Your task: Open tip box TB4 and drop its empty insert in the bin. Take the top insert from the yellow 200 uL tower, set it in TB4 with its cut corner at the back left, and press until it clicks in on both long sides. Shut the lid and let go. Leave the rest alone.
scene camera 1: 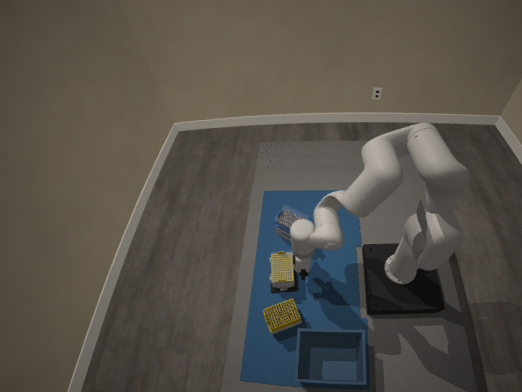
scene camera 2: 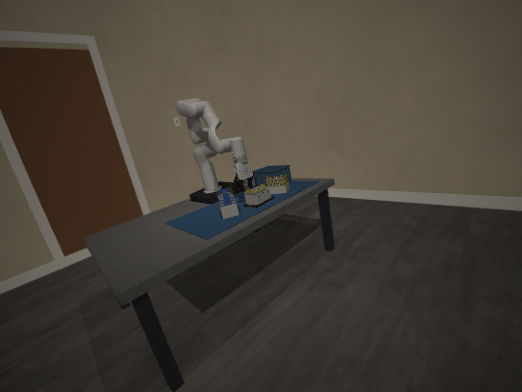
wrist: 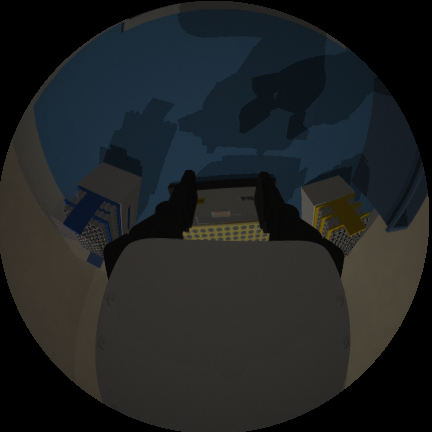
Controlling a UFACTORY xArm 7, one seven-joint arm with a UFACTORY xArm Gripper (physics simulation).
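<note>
Tip box TB4 (scene camera 1: 282,284) (scene camera 2: 258,196) (wrist: 227,202) is the whitish box on a black base in the middle of the mat. A yellow perforated insert (scene camera 1: 282,266) (wrist: 227,232) shows at its top, with yellow tabs at both ends. Whether the clear lid is open or shut, I cannot tell. The yellow tower (scene camera 1: 282,315) (scene camera 2: 278,186) (wrist: 340,215) stands beside it, with stacked yellow inserts. My gripper (scene camera 1: 303,275) (scene camera 2: 246,186) (wrist: 225,184) is partly open and empty, low beside TB4's robot-facing long side. My gripper body hides most of TB4's top in the wrist view.
The blue bin (scene camera 1: 331,332) (scene camera 2: 273,176) (wrist: 398,223) stands past the yellow tower, towards the robot's side. A blue tower (scene camera 1: 290,219) (scene camera 2: 228,206) (wrist: 100,212) stands on TB4's other side, partly behind my arm in scene camera 1. All stand on the blue mat (scene camera 1: 270,350) (scene camera 2: 200,229).
</note>
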